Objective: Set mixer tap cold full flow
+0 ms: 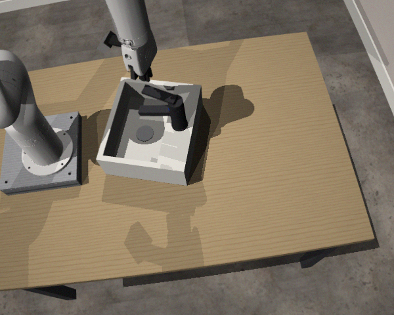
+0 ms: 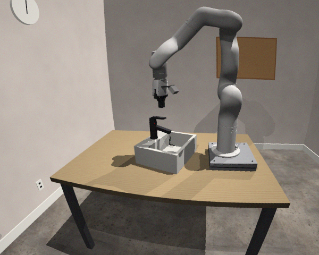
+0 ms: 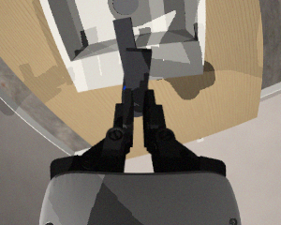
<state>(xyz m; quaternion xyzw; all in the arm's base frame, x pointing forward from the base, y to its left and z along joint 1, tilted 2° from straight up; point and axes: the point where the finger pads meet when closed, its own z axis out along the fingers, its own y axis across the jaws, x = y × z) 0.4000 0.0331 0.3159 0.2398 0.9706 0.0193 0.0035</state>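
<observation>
My gripper is now 9 cm above the lever, 3 cm short of it and 1 cm to the left of it. Round my hand: white sink basin (32 cm below, 4 cm behind, 1 cm to the right).
</observation>
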